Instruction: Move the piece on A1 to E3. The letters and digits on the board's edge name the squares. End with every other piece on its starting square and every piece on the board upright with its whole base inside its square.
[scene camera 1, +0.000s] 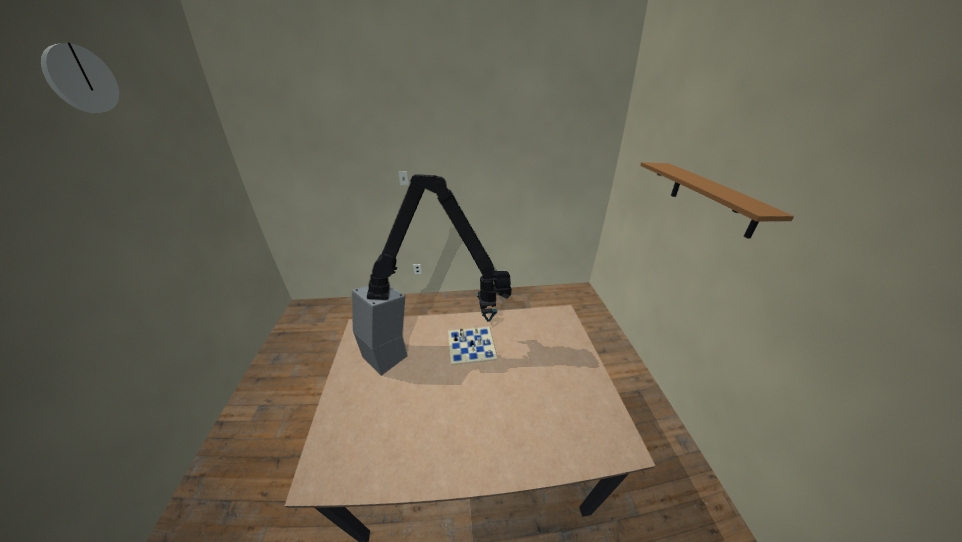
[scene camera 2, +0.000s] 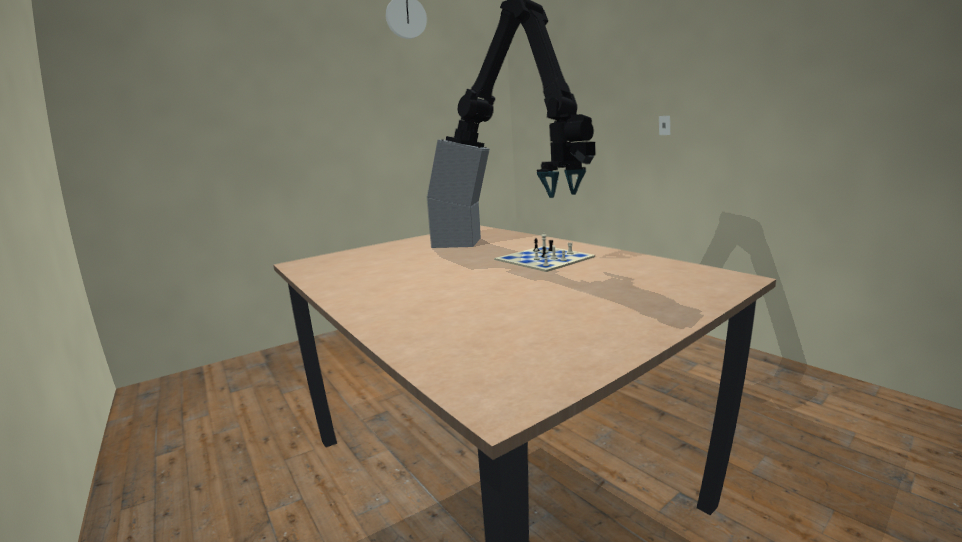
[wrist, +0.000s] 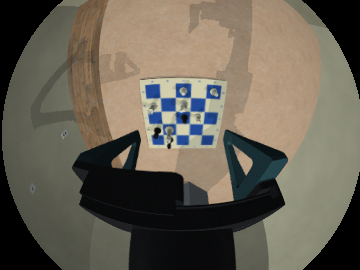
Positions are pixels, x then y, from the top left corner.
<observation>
chessboard: scene camera 1; scene camera 2; wrist 165, 92
same spot on chessboard: (scene camera 2: 524, 258) = (scene camera 1: 466, 353)
</observation>
